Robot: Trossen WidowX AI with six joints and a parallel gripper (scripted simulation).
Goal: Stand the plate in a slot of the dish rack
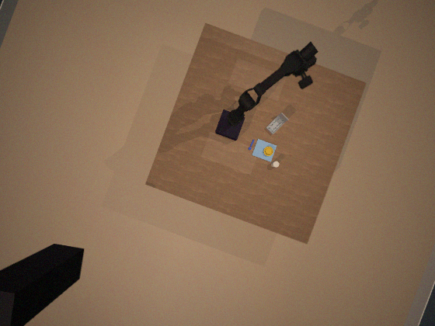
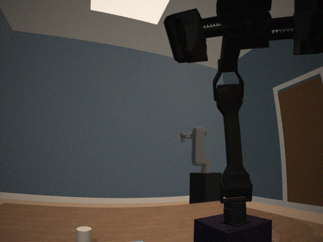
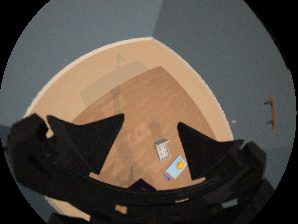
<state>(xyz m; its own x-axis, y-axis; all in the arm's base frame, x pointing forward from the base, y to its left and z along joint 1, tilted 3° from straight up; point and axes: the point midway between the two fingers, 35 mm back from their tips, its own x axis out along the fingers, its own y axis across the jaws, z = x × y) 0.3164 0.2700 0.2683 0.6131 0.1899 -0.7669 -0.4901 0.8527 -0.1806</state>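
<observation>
My gripper tip is 40 mm past the yellow plate, 420 mm to the left of it and 320 mm above it. Round my gripper tip: mat: 70 mm behind, 420 mm to the right, 330 mm below; then grey dish rack: 20 mm behind, 220 mm to the right, 310 mm below; then blue spoon: 170 mm behind, 400 mm to the right, 330 mm below.
</observation>
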